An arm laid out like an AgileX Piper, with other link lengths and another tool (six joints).
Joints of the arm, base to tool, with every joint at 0 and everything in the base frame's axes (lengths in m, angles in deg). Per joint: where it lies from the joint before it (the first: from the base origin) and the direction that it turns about. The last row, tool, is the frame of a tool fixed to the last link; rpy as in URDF.
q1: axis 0 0 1 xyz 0.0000 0.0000 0.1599
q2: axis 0 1 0 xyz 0.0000 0.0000 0.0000
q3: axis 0 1 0 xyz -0.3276 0.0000 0.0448
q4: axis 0.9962 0 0.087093 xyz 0.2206 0.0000 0.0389
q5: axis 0 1 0 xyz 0.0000 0.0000 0.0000
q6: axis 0.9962 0 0.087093 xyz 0.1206 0.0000 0.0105
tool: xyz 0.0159 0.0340 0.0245 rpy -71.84 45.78 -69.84
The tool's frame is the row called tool.
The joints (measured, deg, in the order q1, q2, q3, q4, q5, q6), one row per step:
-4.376 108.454 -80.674 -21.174 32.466 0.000
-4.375 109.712 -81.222 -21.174 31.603 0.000
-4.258 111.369 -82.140 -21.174 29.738 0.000
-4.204 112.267 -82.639 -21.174 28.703 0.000
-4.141 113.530 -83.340 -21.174 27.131 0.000
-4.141 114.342 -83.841 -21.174 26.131 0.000
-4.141 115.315 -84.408 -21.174 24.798 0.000
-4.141 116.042 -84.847 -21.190 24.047 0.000
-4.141 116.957 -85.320 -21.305 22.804 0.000
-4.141 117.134 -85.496 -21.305 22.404 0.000
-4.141 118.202 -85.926 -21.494 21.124 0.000
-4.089 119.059 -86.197 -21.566 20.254 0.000
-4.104 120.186 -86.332 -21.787 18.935 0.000
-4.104 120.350 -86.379 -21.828 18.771 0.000
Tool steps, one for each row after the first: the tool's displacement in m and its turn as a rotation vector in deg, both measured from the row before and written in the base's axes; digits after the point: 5 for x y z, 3 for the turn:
0.00577 0.00028 -0.00574 0.115 -0.104 0.288
0.00936 0.00179 -0.00554 0.196 -1.018 0.733
0.00502 0.00094 -0.00303 0.112 -0.576 0.394
0.00714 0.00133 -0.00417 0.173 -0.919 0.578
0.00464 0.00051 -0.00248 0.109 -0.631 0.326
0.00560 0.00074 -0.00297 0.148 -0.850 0.434
0.00378 0.00036 -0.00260 0.075 -0.419 0.251
0.00489 0.00063 -0.00327 0.045 -0.722 0.455
0.00146 0.00024 0.00011 0.038 -0.375 0.130
0.00492 0.00063 -0.00486 0.003 -0.555 0.502
0.00342 0.00094 -0.00461 0.068 -0.229 0.368
0.00388 0.00063 -0.00707 0.020 -0.236 0.519
0.00060 0.00008 -0.00094 -0.009 -0.035 0.073

